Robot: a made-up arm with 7 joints. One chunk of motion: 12 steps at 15 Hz.
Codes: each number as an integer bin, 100 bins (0 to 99) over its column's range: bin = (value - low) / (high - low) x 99, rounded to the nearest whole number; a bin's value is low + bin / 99 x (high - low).
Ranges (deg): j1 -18..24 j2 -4..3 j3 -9..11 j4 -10..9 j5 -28..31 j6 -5..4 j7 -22..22
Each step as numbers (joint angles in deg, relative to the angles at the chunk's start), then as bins.
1 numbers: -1.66 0.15 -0.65 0.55 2.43 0.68 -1.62
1 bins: 39 59 41 55 51 62 46
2 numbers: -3.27 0.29 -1.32 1.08 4.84 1.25 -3.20
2 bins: 35 61 38 58 55 69 42
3 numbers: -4.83 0.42 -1.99 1.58 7.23 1.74 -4.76
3 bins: 31 63 35 60 59 74 39
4 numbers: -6.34 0.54 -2.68 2.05 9.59 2.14 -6.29
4 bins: 27 64 31 63 63 79 35
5 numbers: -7.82 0.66 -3.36 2.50 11.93 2.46 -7.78
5 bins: 24 66 28 65 67 82 32
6 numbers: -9.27 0.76 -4.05 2.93 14.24 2.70 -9.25
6 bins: 21 67 25 67 71 85 29
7 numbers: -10.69 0.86 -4.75 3.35 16.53 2.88 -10.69
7 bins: 17 69 21 70 75 87 25
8 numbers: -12.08 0.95 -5.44 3.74 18.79 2.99 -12.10
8 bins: 14 70 18 72 79 88 22
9 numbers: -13.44 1.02 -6.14 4.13 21.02 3.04 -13.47
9 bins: 11 71 14 74 82 88 19
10 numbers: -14.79 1.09 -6.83 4.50 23.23 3.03 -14.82
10 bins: 8 72 11 76 86 88 16
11 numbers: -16.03 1.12 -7.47 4.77 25.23 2.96 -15.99
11 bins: 5 72 8 77 89 88 14
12 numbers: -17.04 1.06 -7.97 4.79 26.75 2.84 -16.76
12 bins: 2 72 5 77 92 86 12
